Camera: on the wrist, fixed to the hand. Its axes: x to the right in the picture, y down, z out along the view.
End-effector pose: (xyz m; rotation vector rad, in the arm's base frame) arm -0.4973 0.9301 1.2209 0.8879 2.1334 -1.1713
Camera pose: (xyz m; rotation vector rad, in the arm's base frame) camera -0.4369 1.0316 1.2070 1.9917 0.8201 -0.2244
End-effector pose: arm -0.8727 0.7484 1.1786 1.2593 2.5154 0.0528
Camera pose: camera -0.8226 0.8144 1.2640 2.8217 0.9344 0.4645
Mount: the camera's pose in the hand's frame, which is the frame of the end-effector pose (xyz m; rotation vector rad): 0.0007 0.0940 -0.0729 -0.0149 0.0950 1.5870
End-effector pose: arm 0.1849 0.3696 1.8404 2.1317 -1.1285 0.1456
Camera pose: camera 0.1297 0.3809 1.9452 0.7192 -2.4146 0.8915
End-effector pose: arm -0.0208 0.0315 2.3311 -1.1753 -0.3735 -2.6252
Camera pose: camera -0.0417 -0.0806 2.2972 -0.7391 0.4590 -1.2379
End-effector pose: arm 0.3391 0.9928 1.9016 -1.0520 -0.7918 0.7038
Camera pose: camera 0.3886 0.9907 1.7934 -1.6214 0.3132 1.9247
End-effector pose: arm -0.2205 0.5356 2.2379 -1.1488 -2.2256 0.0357
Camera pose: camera -0.1131 0.5762 2.2691 -2.4844 -0.7307 0.5693
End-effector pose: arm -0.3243 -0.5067 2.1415 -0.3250 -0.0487 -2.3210
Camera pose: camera -0.2736 -0.5826 2.0652 -0.1372 0.2060 -0.7557
